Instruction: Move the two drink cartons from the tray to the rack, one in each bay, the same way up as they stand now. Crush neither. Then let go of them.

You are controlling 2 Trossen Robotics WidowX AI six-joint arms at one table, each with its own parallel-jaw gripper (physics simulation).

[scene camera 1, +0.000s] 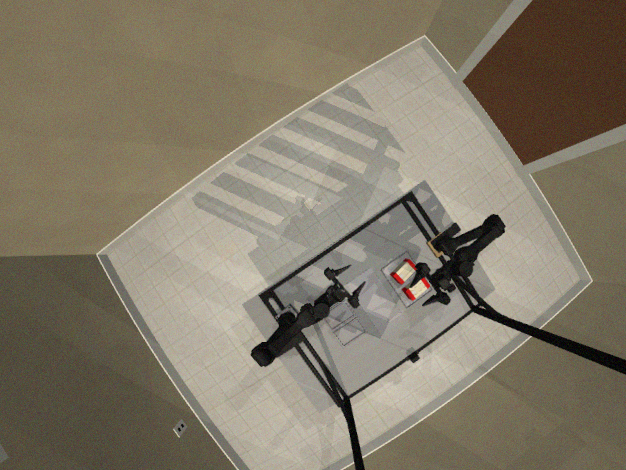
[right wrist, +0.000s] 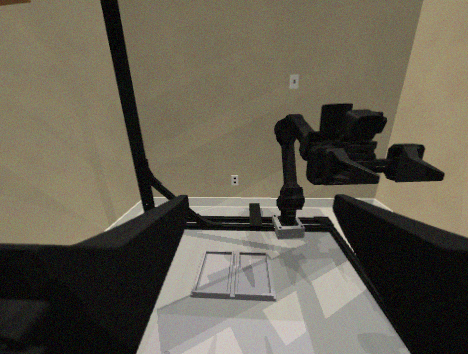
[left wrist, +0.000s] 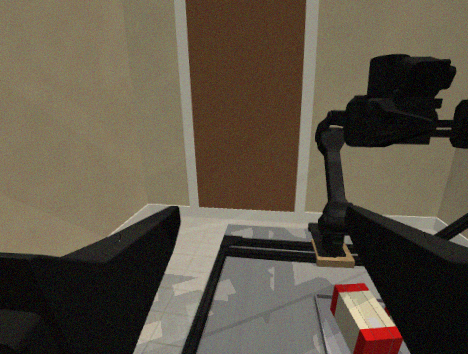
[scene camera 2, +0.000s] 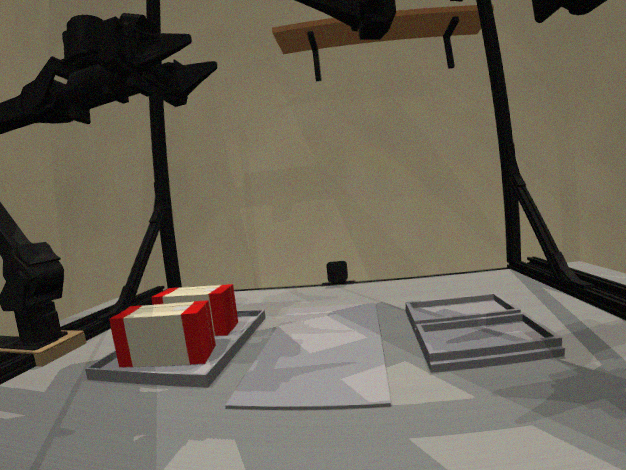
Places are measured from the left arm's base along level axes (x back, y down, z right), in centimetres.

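Pixels of known places: left gripper, fingertip midpoint: (scene camera 1: 358, 273) (right wrist: 411, 178) (left wrist: 262, 214); right gripper, fingertip midpoint: (scene camera 1: 416, 296) (right wrist: 260, 201) (scene camera 2: 205, 52); left arm's base, link origin: (scene camera 1: 288, 318) (right wrist: 287, 221); right arm's base, link origin: (scene camera 1: 439, 244) (left wrist: 331, 249) (scene camera 2: 41, 339).
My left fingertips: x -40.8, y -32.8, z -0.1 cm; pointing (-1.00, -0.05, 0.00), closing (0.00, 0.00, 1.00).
Note:
Ahead of a thing's pixels: the offset from my left fingertips to its top centre.
Two cream cartons with red ends stand side by side on the grey tray {dx -19.7, dy +35.6, dz +26.7 cm} (scene camera 1: 394, 288) (scene camera 2: 146, 378), pale tops up. One carton {dx -20.5, dy +29.7, dz +21.0 cm} (scene camera 1: 404, 271) (scene camera 2: 154, 336) (left wrist: 366, 311) is nearer scene camera 2; the other carton {dx -19.8, dy +29.7, dz +32.0 cm} (scene camera 1: 417, 288) (scene camera 2: 225, 311) is behind it there and mostly hidden by a finger in the left wrist view. The two-bay rack {dx +21.0, dy +35.2, dz +22.0 cm} (scene camera 1: 354, 337) (scene camera 2: 495, 348) (right wrist: 233, 275) has both bays empty. My left gripper (scene camera 1: 357, 274) (left wrist: 262, 214) (right wrist: 411, 178) is open and empty, high above the table near the rack. My right gripper (scene camera 1: 418, 294) (scene camera 2: 203, 51) (right wrist: 260, 201) is open and empty, high over the tray side.
A thin flat grey panel (scene camera 2: 313, 354) lies between tray and rack. Black frame beams edge the table, with uprights (scene camera 2: 498, 101) rising beside it. A small black box (scene camera 2: 337, 272) stands at the far edge in scene camera 2. A wooden shelf (scene camera 2: 429, 22) is on the wall.

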